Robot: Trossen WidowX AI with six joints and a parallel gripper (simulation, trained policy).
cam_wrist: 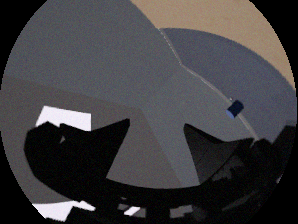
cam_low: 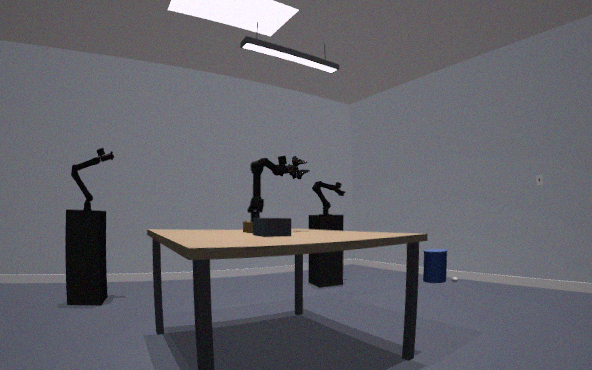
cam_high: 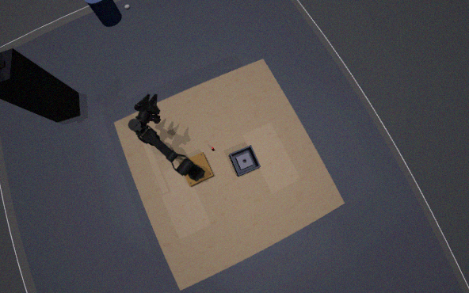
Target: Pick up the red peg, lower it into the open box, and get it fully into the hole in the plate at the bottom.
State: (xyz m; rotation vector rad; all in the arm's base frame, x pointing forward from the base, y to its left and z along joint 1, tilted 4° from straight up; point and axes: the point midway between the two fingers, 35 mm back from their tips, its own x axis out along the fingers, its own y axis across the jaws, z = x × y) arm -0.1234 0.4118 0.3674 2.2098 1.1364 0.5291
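My gripper tip is now 220 mm short of the red peg, 270 mm to the left of it and 430 mm above it. From my gripper tip the other things lie so: box 410 mm ahead, 410 mm to the right, 450 mm below; grey bottom plate 410 mm ahead, 410 mm to the right, 430 mm below.
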